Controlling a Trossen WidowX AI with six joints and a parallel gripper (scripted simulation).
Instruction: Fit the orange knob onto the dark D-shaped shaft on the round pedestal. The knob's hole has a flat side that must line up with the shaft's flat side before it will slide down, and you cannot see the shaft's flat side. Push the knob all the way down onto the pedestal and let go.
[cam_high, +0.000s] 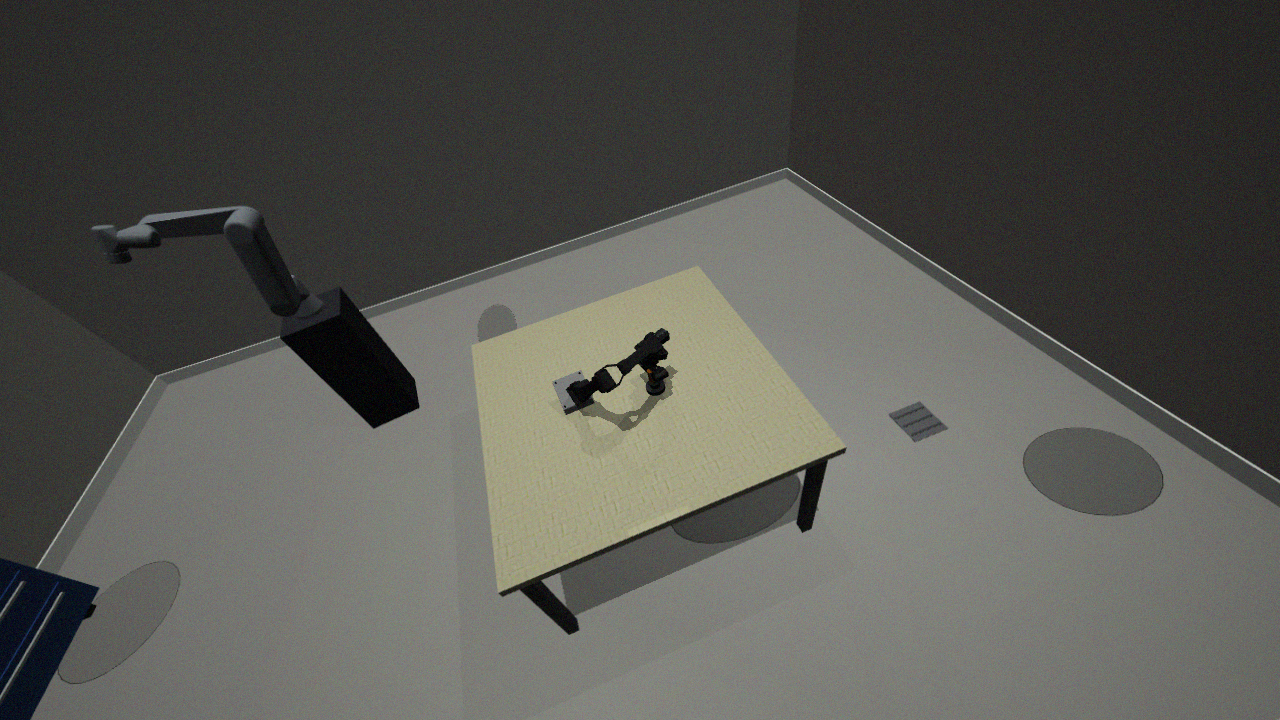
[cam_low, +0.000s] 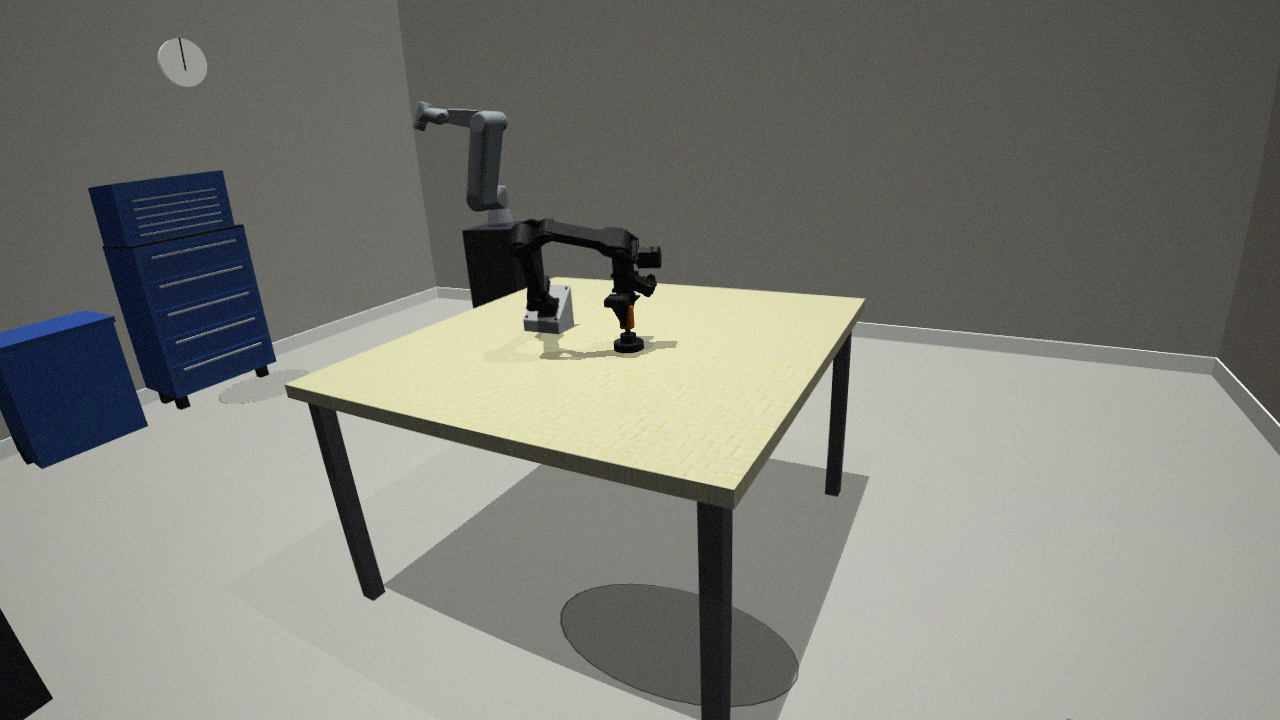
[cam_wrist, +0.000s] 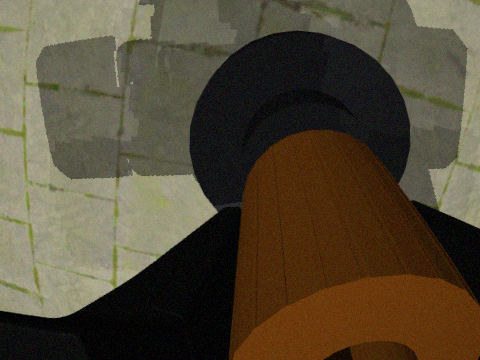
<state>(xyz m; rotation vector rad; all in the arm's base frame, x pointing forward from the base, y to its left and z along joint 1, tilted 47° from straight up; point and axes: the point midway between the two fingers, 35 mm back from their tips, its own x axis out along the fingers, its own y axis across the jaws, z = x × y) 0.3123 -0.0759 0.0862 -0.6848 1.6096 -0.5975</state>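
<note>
Now: gripper tip 2 cm below the orange knob. From my gripper tip the other things lie so: dark round pedestal (4 cm below).
</note>
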